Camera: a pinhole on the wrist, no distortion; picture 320 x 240 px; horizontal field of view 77.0 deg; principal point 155.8 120.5 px. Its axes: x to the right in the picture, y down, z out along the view. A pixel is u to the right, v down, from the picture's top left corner.
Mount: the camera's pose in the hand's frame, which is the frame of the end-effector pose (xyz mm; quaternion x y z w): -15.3 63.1 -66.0 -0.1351 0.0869 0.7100 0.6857
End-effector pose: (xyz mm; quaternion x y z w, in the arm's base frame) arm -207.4 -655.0 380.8 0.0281 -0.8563 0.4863 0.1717
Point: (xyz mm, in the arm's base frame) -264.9 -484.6 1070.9
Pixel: behind the camera
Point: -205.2 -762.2 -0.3
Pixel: 199.1 168.7
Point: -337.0 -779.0 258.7
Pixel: 86.7 38.4
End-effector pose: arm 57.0 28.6 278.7 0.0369 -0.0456 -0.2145 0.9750
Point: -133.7 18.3 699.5
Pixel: 39.6 162.9
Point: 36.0 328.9 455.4
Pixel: 250.5 184.9
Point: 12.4 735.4 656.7
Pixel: 306.2 202.9
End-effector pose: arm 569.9 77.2 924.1 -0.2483 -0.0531 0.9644 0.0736
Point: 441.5 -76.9 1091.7
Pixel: 146.9 91.2
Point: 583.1 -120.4 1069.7
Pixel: 194.5 190.9
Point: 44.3 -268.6 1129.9
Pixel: outside the picture
